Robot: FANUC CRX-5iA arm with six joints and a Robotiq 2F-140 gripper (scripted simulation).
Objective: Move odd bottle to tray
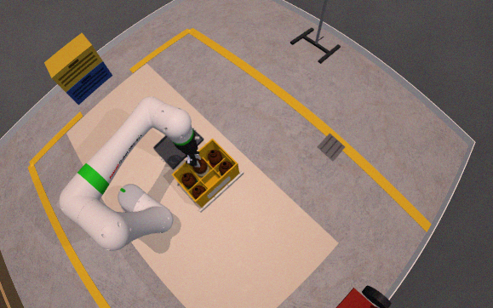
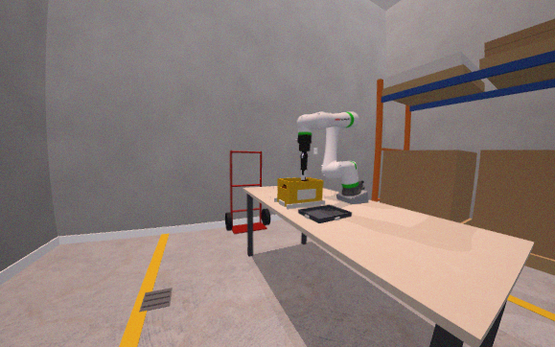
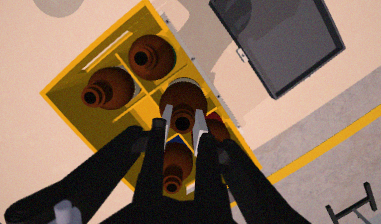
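Now: the brown bottle 90 mm below my hand. The rest, counted from my hand: yellow crate: 130 mm below, 40 mm to the right, 10 mm behind; dark tray: 240 mm to the left, 200 mm below, 30 mm ahead.
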